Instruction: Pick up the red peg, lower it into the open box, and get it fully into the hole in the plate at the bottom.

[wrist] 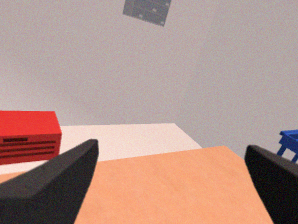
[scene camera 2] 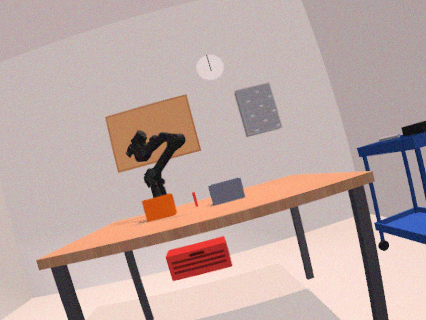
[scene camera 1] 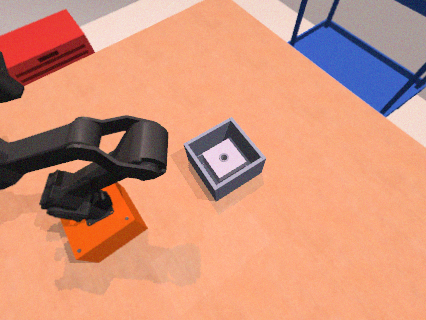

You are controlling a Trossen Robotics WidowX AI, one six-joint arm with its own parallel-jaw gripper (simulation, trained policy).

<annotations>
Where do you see a grey box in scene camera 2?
223,192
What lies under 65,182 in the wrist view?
The gripper.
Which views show the plate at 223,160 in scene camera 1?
Scene camera 1 only.
</annotations>
